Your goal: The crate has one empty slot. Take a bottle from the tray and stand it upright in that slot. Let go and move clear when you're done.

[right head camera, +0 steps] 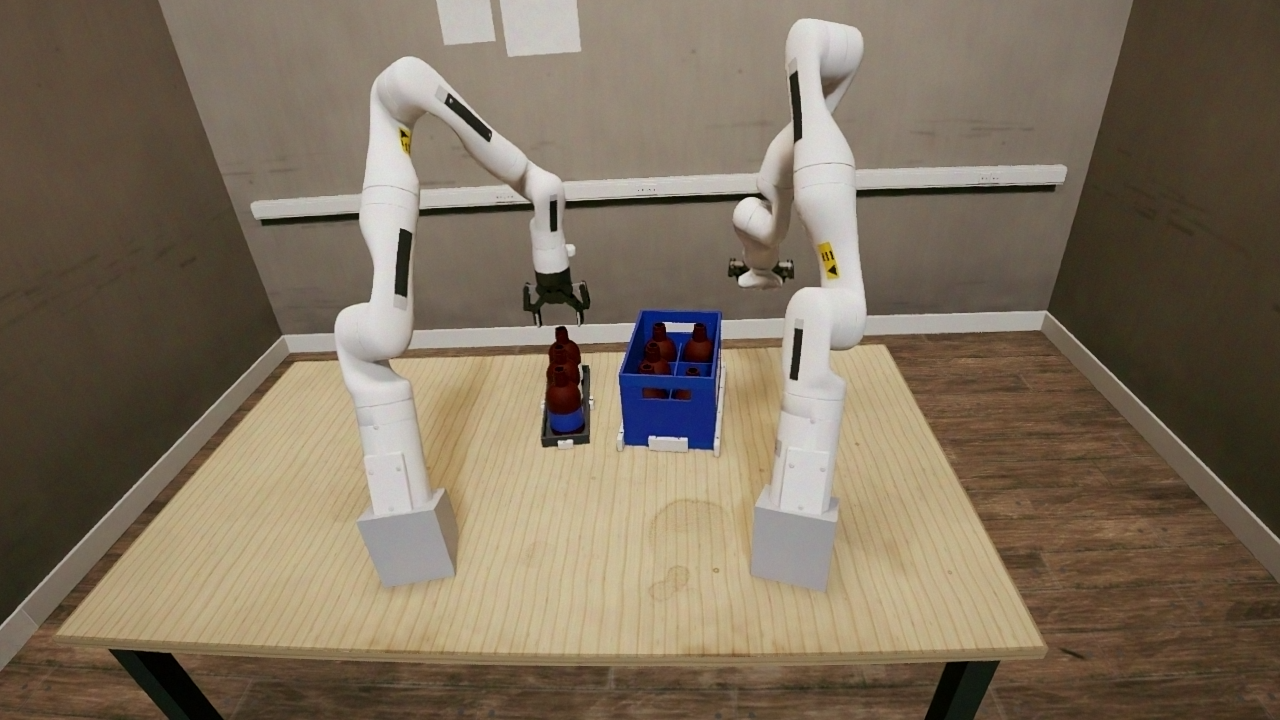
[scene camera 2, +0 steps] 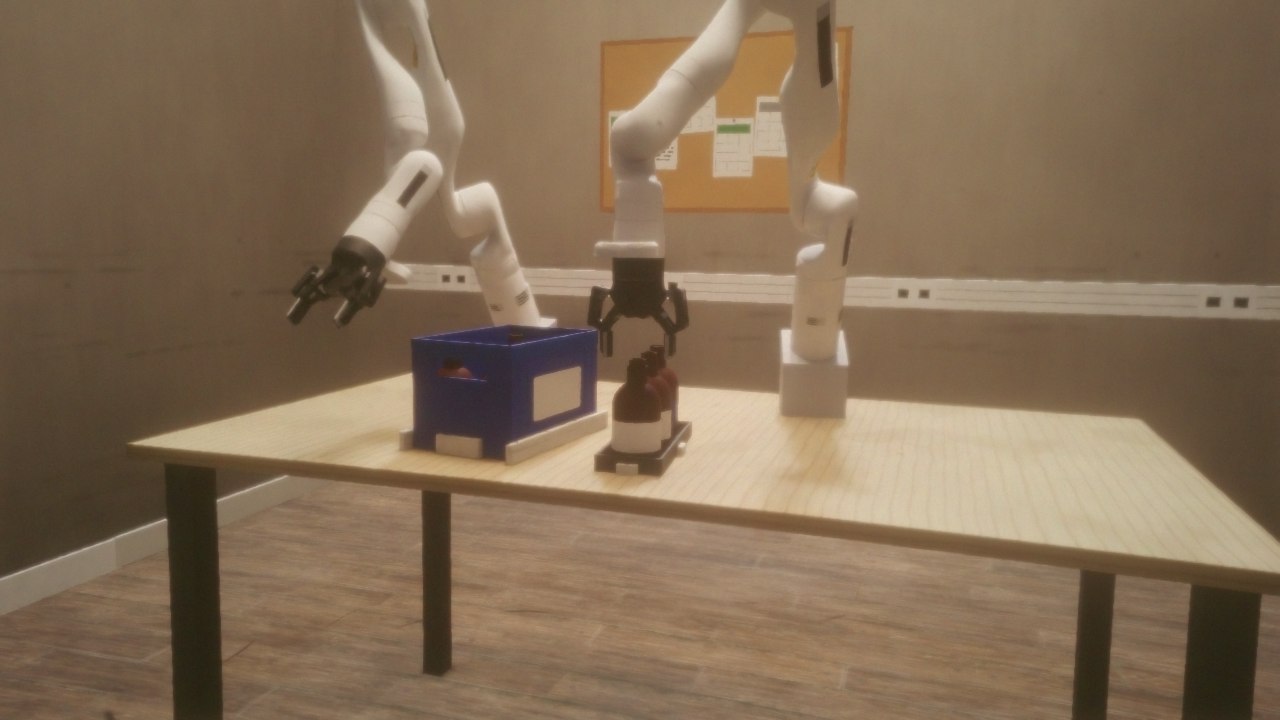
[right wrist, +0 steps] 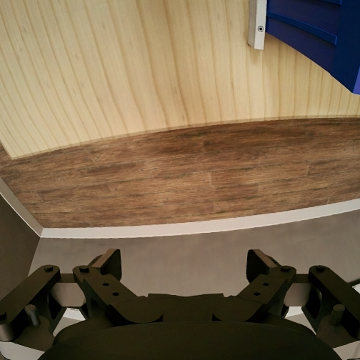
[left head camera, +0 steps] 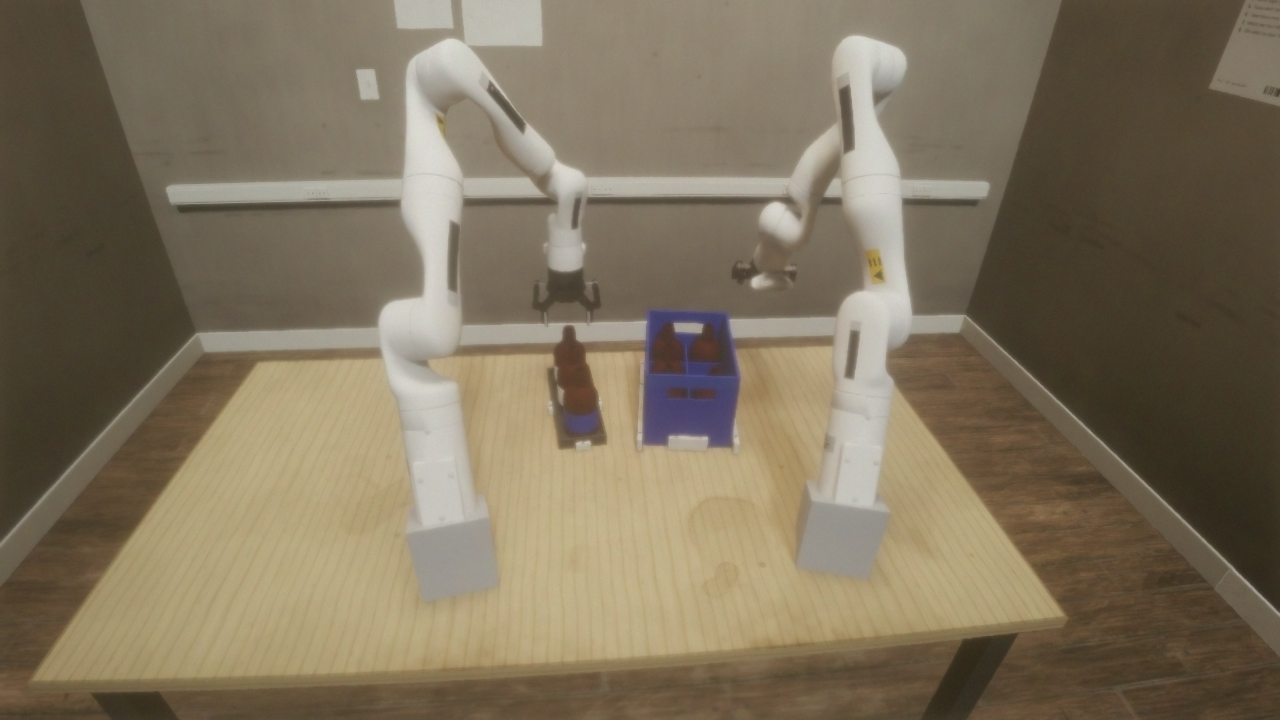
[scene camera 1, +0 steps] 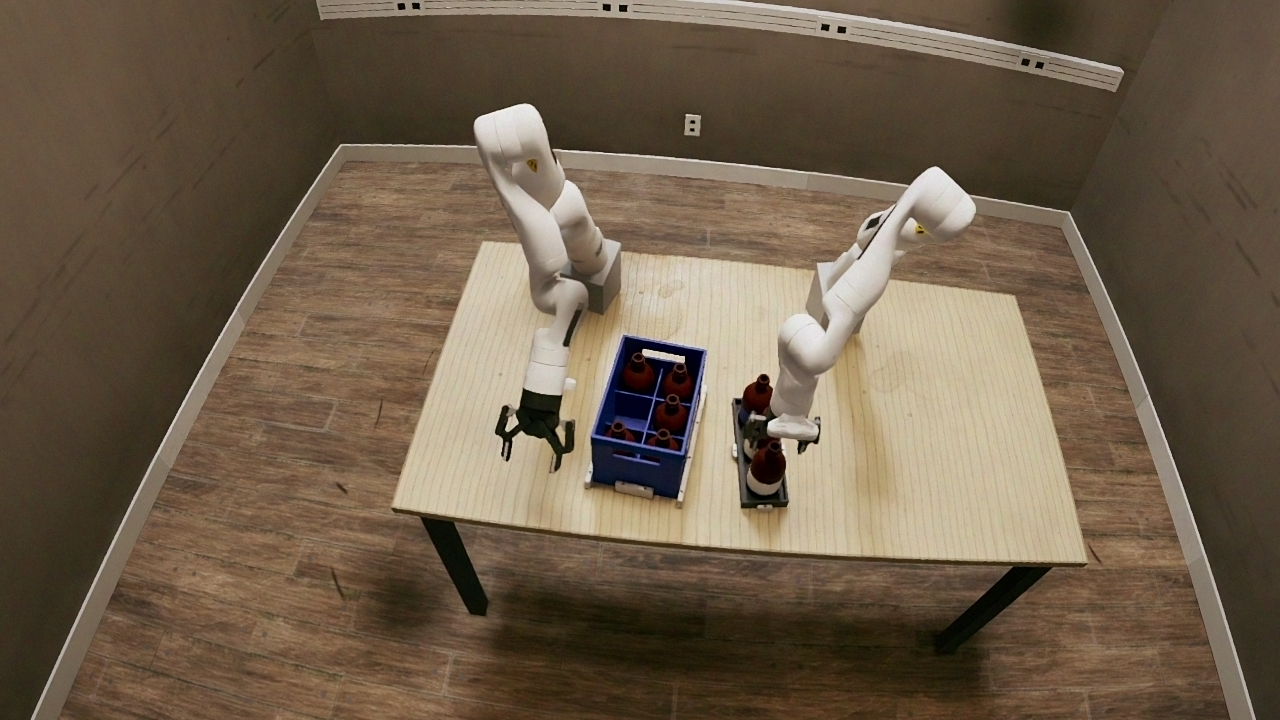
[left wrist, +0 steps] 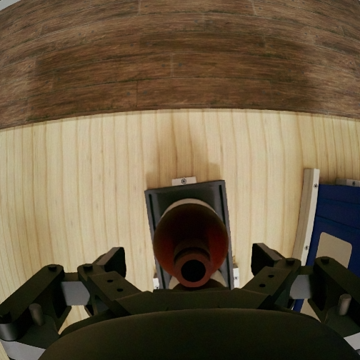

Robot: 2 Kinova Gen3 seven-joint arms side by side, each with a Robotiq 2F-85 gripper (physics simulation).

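Places are measured from the left arm's base along level axes (x ahead, y left, z up), in centimetres.
Where they show: left gripper, fingertip midpoint: (right head camera: 559, 325) (scene camera 2: 637, 358) (left head camera: 567, 324) (scene camera 1: 776, 449); right gripper, fingertip midpoint: (scene camera 2: 314, 323) (scene camera 1: 529, 466); left arm's base, link origin: (right head camera: 403, 503) (scene camera 2: 813, 346) (left head camera: 447, 512); right arm's base, link origin: (right head camera: 798, 502) (left head camera: 845, 495) (scene camera 1: 590, 257).
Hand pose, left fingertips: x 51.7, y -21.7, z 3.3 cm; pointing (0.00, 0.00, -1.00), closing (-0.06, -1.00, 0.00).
Observation:
Each offset is from my left fingertips to the centre of the thing. "*": to the spot under its first point.
The dark tray @(* dx -23.1, dy +1.8, dz -14.5 cm) (right head camera: 550, 440) (left wrist: 150, 210) holds three upright brown bottles in a row. The end bottle with a white label @(dx -0.9, dy -0.3, dz -8.0 cm) (scene camera 1: 767, 465) (scene camera 2: 637, 429) (left wrist: 165, 235) stands below my left gripper (left head camera: 568, 319) (right head camera: 558, 322) (scene camera 2: 641, 351) (left wrist: 188, 260), which is open and points down above the tray. The end bottle with a blue label @(dx -18.0, dy -1.4, dz -8.0 cm) (left head camera: 580, 407) (right head camera: 564, 398) stands at the opposite end. The blue crate @(dx -12.1, dy -25.2, dz -7.5 cm) (left head camera: 689, 416) (right head camera: 666, 416) (scene camera 1: 640, 470) (scene camera 2: 460, 402) holds several brown bottles. Its empty slot @(* dx -16.3, dy -29.2, dz -15.4 cm) (scene camera 1: 631, 420) is the middle one on the left in scene camera 1. My right gripper (scene camera 1: 532, 461) (scene camera 2: 319, 317) (right wrist: 183, 264) is open, away from the bottles.
The crate stands beside the tray, with a gap between them. White strips (scene camera 1: 634, 489) (scene camera 2: 554, 436) border the crate's base. The tray and crate stand near the table edge that is farthest from the arm bases. The right gripper hangs beside the crate, higher than its rim.

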